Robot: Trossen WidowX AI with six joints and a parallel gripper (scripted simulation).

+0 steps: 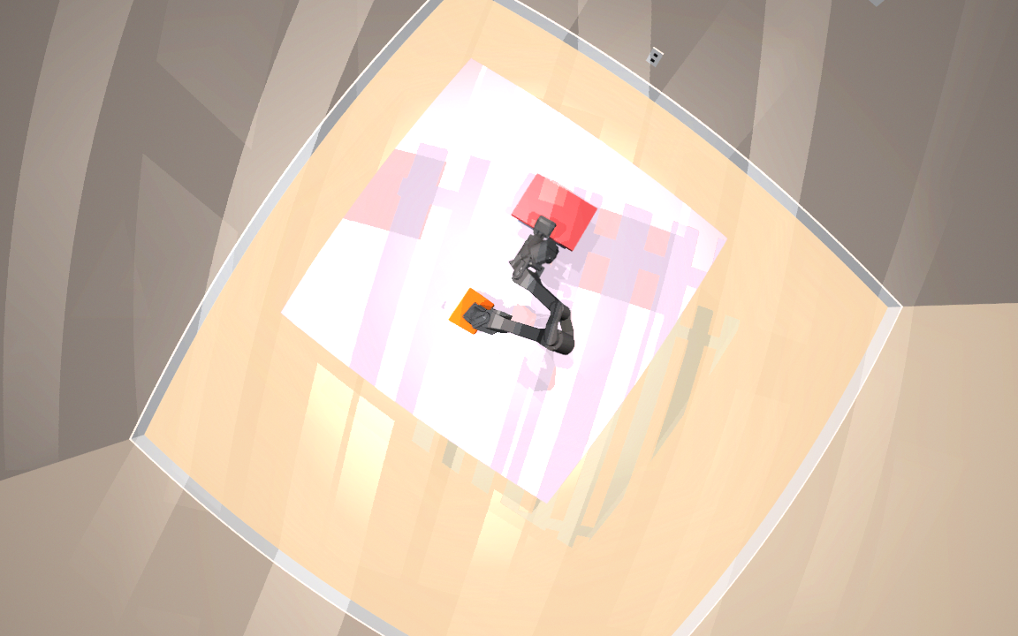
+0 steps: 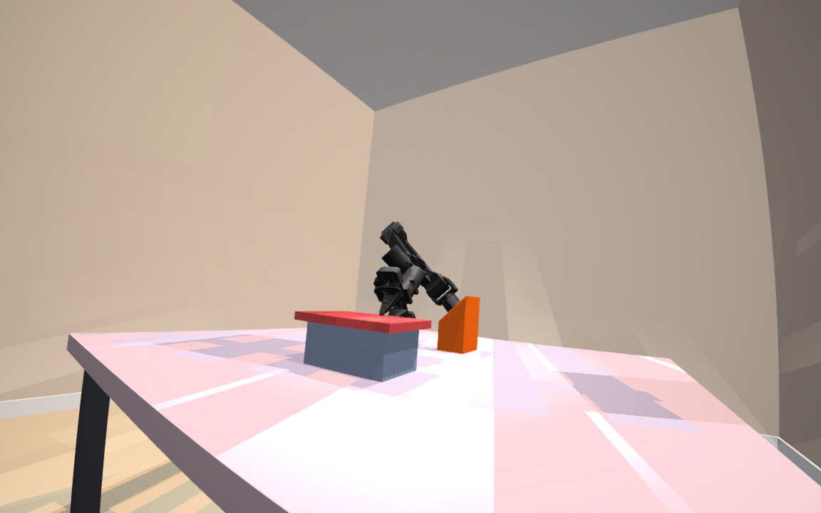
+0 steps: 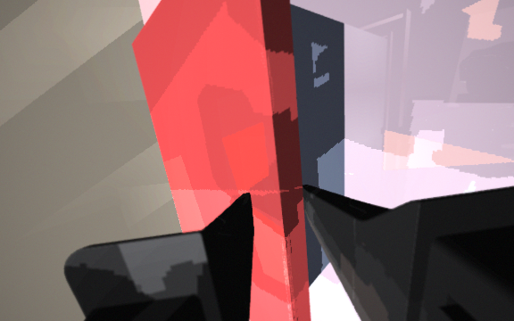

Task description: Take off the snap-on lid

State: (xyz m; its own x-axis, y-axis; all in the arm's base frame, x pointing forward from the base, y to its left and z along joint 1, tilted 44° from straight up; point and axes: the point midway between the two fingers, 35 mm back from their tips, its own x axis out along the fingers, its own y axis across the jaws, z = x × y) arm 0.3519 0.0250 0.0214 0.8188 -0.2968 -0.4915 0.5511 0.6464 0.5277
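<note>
The red lid lies 7 cm ahead of my gripper tip, 1 cm to the left of it and 1 cm above it. Round my gripper tip: grey-blue storage box (7 cm ahead, 1 cm to the left, 5 cm below).
</note>
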